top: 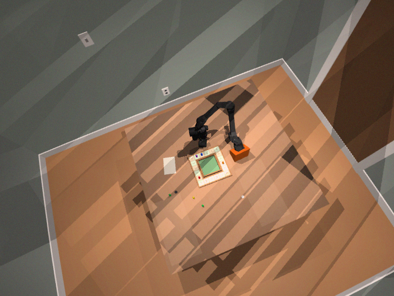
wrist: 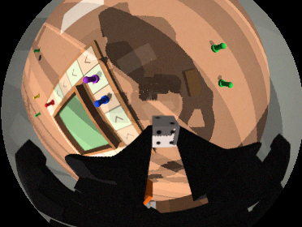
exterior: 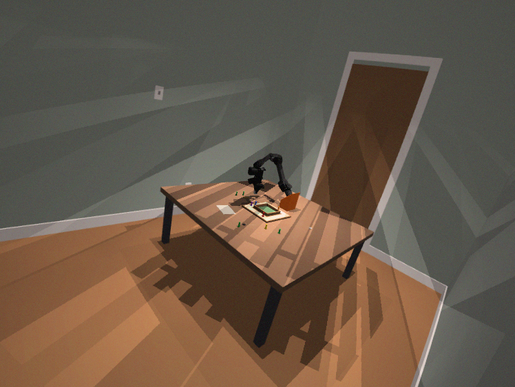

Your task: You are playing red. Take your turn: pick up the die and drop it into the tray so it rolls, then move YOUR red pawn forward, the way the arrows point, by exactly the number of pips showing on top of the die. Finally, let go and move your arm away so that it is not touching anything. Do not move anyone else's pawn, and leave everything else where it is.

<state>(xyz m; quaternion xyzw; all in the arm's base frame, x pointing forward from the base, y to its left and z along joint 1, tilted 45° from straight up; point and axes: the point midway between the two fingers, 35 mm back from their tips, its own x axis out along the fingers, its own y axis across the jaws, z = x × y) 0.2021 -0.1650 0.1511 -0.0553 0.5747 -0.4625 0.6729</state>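
The red pawn lies 24 cm to the left of my gripper tip, 19 cm ahead of it and 5 cm below it. Also, from my gripper tip: grey-white die right at my gripper tip; purple pawn 12 cm ahead, 7 cm to the left, 5 cm below; blue pawn 8 cm to the left, 7 cm ahead, 5 cm below.
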